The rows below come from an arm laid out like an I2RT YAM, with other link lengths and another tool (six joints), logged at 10 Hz.
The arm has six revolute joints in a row. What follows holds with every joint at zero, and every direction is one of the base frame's.
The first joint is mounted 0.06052 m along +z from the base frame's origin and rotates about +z.
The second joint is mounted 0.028 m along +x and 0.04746 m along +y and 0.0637 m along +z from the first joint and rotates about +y.
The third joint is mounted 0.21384 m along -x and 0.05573 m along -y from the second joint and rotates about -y.
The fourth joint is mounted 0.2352 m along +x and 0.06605 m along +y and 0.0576 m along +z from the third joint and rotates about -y.
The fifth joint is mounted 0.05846 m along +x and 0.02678 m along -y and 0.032 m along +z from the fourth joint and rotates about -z.
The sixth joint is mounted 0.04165 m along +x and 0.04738 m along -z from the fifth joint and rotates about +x.
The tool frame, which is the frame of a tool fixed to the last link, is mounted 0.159 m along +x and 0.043 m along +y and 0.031 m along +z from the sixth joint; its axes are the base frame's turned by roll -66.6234, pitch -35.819 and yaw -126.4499 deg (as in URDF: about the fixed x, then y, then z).
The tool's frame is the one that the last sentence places.
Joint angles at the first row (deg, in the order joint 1, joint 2, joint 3, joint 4, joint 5, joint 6):
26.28 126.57 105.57 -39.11 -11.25 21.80
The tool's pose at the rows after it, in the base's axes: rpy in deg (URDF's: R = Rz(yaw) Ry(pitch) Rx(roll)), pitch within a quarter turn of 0, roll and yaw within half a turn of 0; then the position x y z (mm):
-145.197, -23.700, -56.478, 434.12, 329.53, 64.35
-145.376, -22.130, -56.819, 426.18, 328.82, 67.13
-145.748, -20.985, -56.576, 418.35, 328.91, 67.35
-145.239, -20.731, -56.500, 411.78, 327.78, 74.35
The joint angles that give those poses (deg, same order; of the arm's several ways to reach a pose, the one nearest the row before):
26.54 124.28 102.41 -38.85 -12.21 22.32
26.54 122.18 99.68 -38.32 -13.36 23.46
26.63 120.68 97.48 -37.97 -14.32 23.99
26.72 118.31 95.37 -37.79 -14.68 23.99

